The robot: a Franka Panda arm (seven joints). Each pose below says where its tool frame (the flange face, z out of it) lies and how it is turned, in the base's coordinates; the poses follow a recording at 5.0 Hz.
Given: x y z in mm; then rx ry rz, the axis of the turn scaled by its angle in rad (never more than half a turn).
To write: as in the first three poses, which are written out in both.
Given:
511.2 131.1 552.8 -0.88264 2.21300 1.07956
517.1 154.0 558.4 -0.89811 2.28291 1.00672
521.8 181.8 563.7 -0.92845 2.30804 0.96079
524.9 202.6 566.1 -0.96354 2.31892 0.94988
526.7 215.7 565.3 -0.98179 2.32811 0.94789
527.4 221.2 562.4 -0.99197 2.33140 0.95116
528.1 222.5 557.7 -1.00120 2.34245 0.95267
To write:
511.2 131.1 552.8 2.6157 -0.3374 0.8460 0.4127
517.1 154.0 558.4 2.6517 -0.3387 0.8609 0.3796
521.8 181.8 563.7 2.6669 -0.3481 0.8654 0.3603
524.9 202.6 566.1 2.6848 -0.3589 0.8637 0.3538
526.7 215.7 565.3 2.6986 -0.3638 0.8627 0.3513
527.4 221.2 562.4 2.7063 -0.3665 0.8615 0.3515
528.1 222.5 557.7 2.7198 -0.3681 0.8613 0.3503

